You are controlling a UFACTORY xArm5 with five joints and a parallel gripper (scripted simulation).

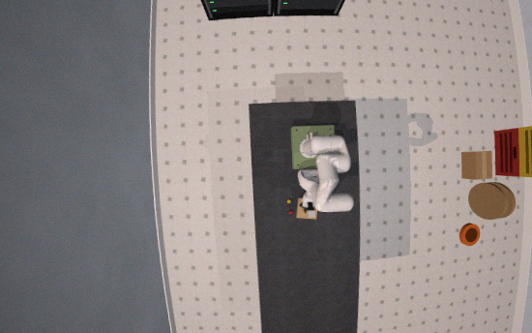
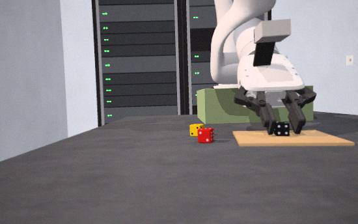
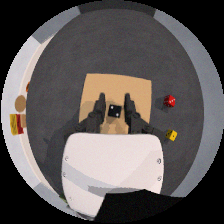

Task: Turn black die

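Right now my hand is 20 mm above the black die and 10 mm past it. From my hand the other things lie so: tan mat: 30 mm below; then red die: 120 mm to the right, 20 mm below, 10 mm ahead; then yellow die: 130 mm to the right, 60 mm behind, 20 mm below.
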